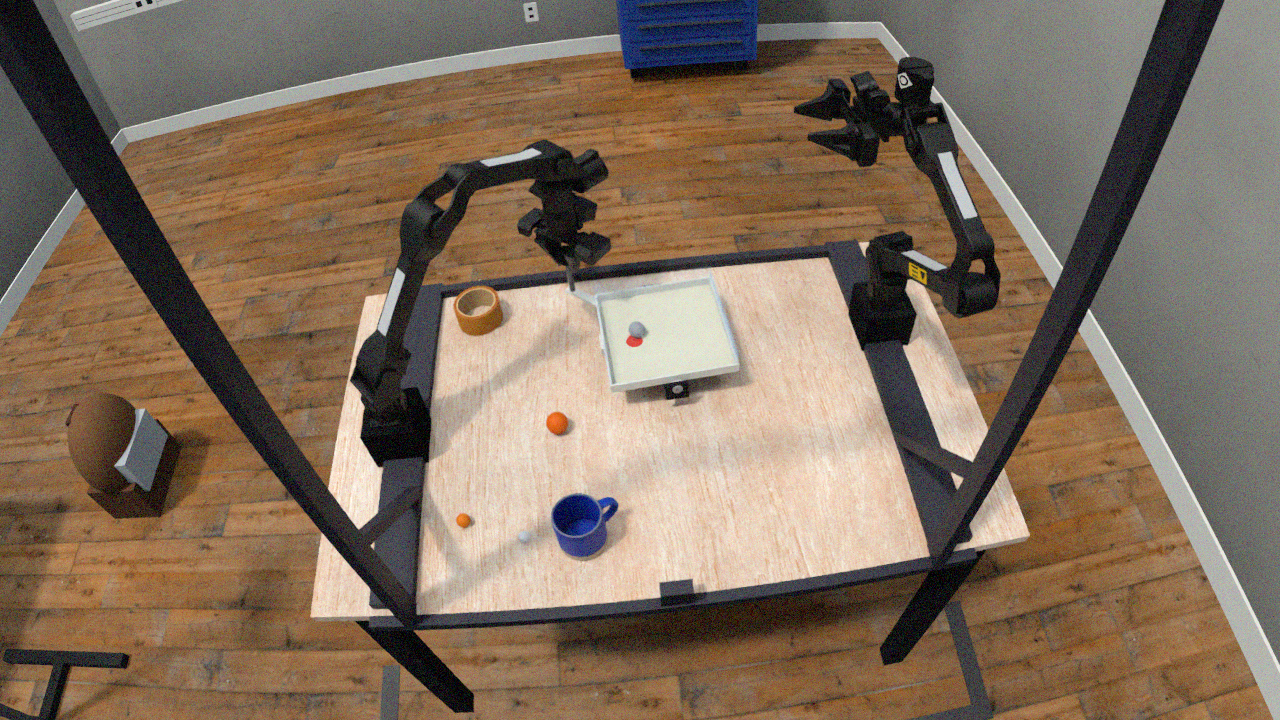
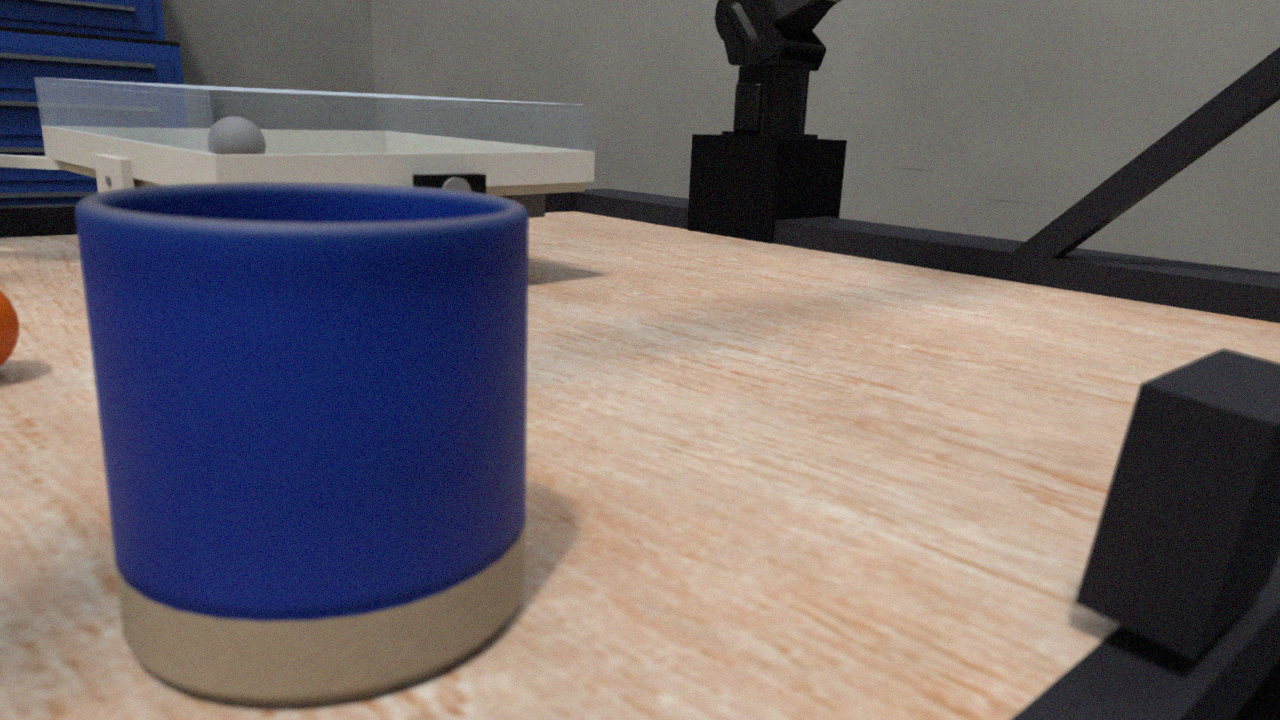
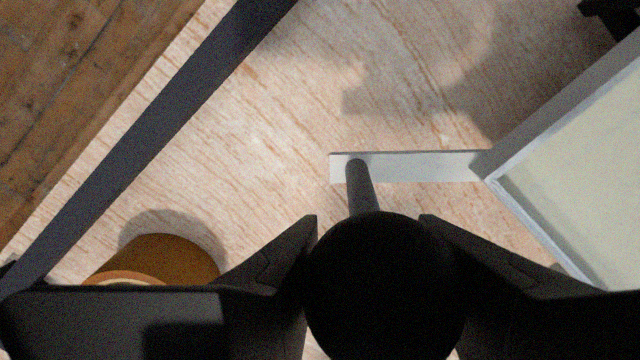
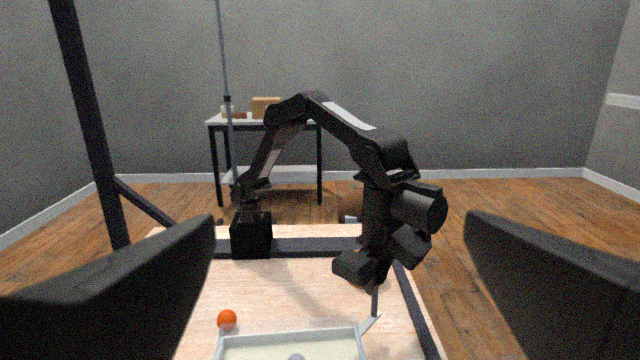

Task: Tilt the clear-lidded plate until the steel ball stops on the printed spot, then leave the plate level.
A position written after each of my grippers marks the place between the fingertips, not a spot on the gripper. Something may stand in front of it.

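There's an orange-brown ring (image 1: 482, 324), and you'd find it again (image 3: 157, 258), but in image 2 the ring is out of frame. My left gripper (image 1: 568, 268) is there too, and it also appears (image 3: 367, 226) and (image 4: 374, 288). As for my right gripper (image 1: 800, 123), that one shows in another view as well, with the gripper (image 4: 340, 225).
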